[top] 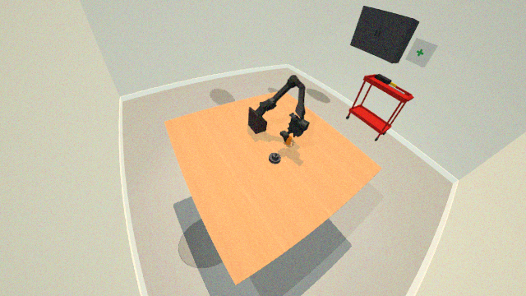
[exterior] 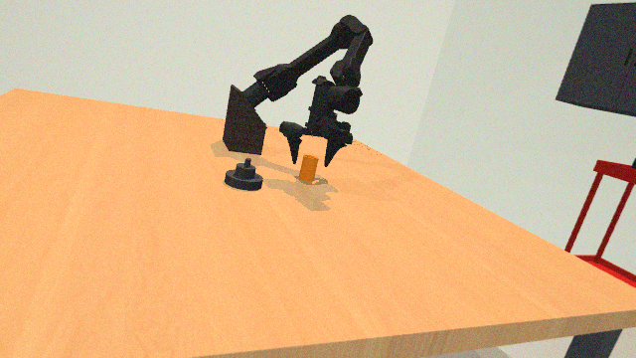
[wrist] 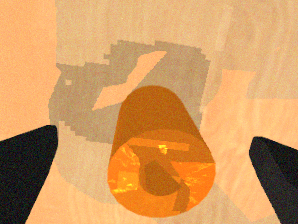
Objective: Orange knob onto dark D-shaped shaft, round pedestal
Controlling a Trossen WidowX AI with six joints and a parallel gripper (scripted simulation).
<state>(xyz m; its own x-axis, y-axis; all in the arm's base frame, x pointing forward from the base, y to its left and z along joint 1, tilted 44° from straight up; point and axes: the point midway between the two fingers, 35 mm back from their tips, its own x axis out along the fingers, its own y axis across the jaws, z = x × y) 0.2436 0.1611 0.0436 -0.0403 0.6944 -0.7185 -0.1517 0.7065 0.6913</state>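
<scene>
Now: gripper tip 10 mm above the orange knob. From my gripper tip the other things lie so: round dark pedestal (90 mm ahead, 180 mm to the right, 10 mm below).
</scene>
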